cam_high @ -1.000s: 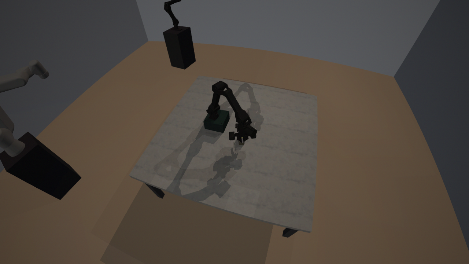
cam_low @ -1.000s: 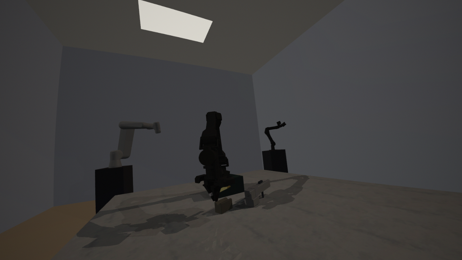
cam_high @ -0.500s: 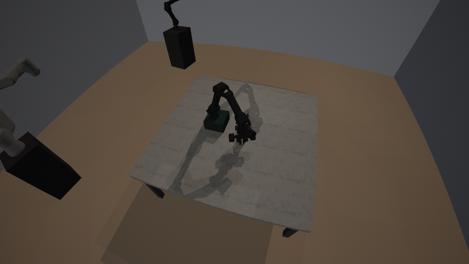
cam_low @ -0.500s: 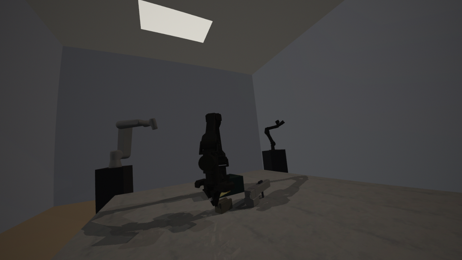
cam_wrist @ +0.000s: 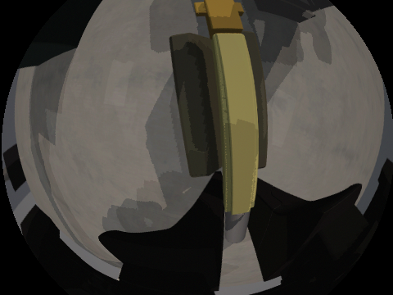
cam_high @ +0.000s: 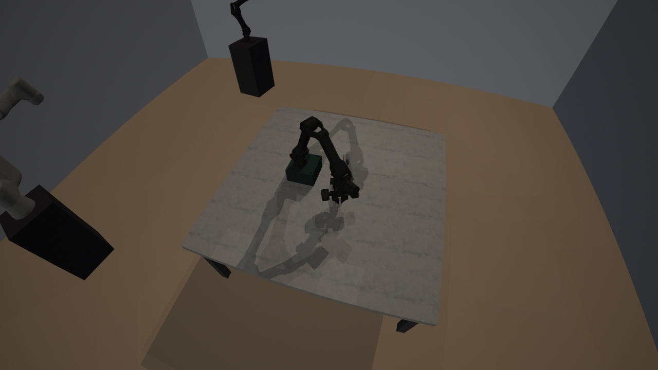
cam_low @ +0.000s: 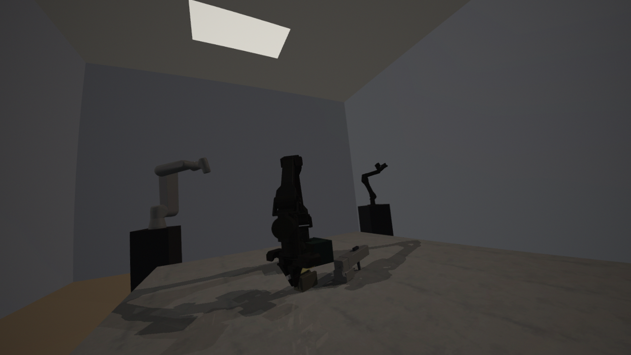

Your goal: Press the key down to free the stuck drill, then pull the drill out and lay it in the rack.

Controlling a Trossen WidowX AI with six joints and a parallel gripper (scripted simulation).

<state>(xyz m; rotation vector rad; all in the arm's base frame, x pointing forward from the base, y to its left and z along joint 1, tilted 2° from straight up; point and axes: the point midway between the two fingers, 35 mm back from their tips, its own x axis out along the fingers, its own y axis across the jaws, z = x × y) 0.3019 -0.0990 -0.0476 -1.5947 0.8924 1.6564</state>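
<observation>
Right now the drill is 40 mm above my gripper tip, 30 mm to the left of it and 20 mm behind it. Also, from my gripper tip: rack 40 mm to the left, 30 mm behind.
</observation>
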